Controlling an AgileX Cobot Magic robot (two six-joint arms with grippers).
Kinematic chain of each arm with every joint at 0, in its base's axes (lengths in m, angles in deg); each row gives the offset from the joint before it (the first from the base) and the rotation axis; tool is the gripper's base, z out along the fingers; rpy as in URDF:
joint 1: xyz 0 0 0.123 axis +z
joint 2: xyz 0 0 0 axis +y
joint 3: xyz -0.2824 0 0.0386 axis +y
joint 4: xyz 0.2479 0 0.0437 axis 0.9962 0 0.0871
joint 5: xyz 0 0 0 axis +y
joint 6: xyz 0.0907 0 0.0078 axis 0.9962 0 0.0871
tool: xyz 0 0 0 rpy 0 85 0
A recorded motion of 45 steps. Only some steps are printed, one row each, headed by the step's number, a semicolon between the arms.
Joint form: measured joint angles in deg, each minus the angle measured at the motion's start. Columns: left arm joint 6, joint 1, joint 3, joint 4, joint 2, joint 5; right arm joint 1, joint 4, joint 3, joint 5, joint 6, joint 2.
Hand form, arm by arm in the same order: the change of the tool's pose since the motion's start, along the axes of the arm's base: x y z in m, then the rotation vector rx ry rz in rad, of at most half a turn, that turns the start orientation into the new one. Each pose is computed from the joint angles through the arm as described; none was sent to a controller.
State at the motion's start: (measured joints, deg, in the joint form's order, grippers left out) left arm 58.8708 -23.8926 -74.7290 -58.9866 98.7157 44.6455; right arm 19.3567 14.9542 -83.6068 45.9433 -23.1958 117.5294
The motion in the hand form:
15: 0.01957 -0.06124 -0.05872 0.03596 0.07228 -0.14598; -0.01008 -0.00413 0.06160 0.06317 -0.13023 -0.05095
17: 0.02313 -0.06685 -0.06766 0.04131 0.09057 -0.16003; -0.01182 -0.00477 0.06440 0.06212 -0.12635 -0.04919
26: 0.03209 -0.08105 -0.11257 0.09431 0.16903 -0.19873; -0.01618 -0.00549 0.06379 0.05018 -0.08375 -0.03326
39: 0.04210 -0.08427 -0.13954 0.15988 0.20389 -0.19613; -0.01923 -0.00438 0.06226 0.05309 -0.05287 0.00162
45: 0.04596 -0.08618 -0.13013 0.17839 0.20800 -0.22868; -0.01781 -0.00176 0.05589 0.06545 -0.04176 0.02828
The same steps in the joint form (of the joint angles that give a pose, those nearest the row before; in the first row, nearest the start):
15: 3.31 -6.27 -8.31 -1.59 14.50 0.91; -0.05 -0.08 0.06 -0.35 3.06 -8.53
17: 3.20 -6.60 -9.71 -1.51 16.59 1.55; -0.07 -0.16 0.06 0.34 3.14 -8.98
26: 2.69 -7.54 -12.94 0.01 24.23 2.79; -0.08 -0.12 0.06 3.15 2.82 -9.12
39: -0.29 -7.58 -16.06 4.21 28.97 2.75; -0.09 1.23 0.06 5.13 0.61 -8.98
45: -3.05 -7.48 -19.43 7.57 29.37 6.12; -0.09 2.97 0.06 5.01 -1.80 -7.98

